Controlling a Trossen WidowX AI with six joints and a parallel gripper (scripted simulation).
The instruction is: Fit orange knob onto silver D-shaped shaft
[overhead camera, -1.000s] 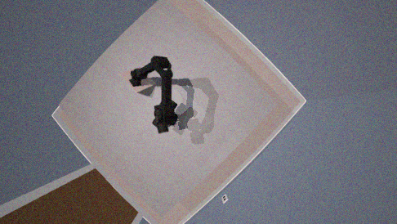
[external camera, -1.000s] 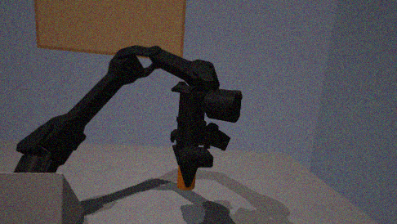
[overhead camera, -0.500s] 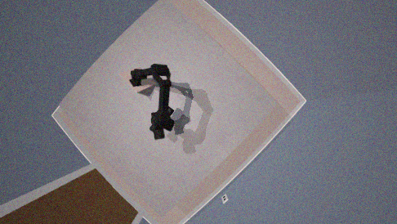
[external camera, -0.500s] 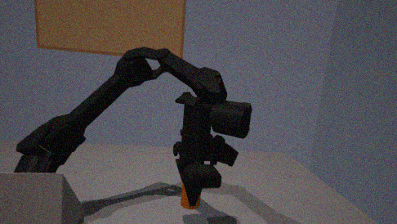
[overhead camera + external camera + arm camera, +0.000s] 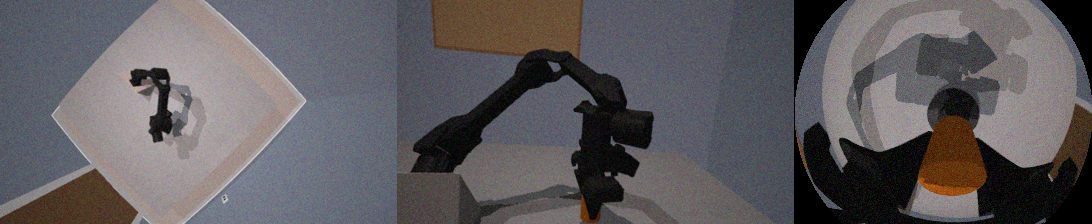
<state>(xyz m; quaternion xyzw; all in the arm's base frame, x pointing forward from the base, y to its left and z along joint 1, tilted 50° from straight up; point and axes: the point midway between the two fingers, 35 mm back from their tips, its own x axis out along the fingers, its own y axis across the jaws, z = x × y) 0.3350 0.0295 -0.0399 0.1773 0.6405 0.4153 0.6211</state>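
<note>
My gripper tip is 60 mm above the dark round pedestal. Also, from my gripper tip: orange knob 30 mm above.
</note>
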